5 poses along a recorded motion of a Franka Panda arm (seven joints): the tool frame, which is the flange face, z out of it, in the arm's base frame.
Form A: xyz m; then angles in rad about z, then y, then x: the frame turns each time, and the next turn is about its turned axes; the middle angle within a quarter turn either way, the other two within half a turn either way.
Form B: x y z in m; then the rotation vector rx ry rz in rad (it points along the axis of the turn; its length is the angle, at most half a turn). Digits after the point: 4 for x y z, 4 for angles.
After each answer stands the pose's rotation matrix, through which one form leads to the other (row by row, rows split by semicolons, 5 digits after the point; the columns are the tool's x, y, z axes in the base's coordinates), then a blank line. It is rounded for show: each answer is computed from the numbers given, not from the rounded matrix.
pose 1, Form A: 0.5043 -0.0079 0.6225 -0.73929 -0.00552 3.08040
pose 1, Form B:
0.5043 -0.0079 0.6225 2.8741 -1.1139 -0.0262
0.73894 -0.67275 -0.03713; -0.67375 -0.73734 -0.04890; 0.00552 0.06115 -0.99811

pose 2, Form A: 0.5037 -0.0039 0.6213 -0.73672 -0.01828 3.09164
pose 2, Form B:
0.5037 -0.0039 0.6213 2.8810 -1.1128 -0.0014
0.74055 -0.67170 -0.02003; -0.67175 -0.73914 -0.04925; 0.01828 0.04992 -0.99859

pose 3, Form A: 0.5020 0.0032 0.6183 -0.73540 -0.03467 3.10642
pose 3, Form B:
0.5020 0.0032 0.6183 2.8889 -1.1139 0.0305
0.74112 -0.67137 0.00210; -0.67048 -0.74029 -0.04932; 0.03466 0.03514 -0.99878

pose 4, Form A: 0.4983 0.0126 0.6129 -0.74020 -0.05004 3.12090
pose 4, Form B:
0.4983 0.0126 0.6129 2.8932 -1.1234 0.0608
0.73741 -0.67506 0.02297; -0.67359 -0.73748 -0.04900; 0.05002 0.02067 -0.99853

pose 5, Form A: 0.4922 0.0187 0.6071 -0.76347 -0.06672 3.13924
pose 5, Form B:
0.4922 0.0187 0.6071 2.8890 -1.1598 0.0950
0.72083 -0.69154 0.04654; -0.68989 -0.72233 -0.04780; 0.06667 0.00235 -0.99777

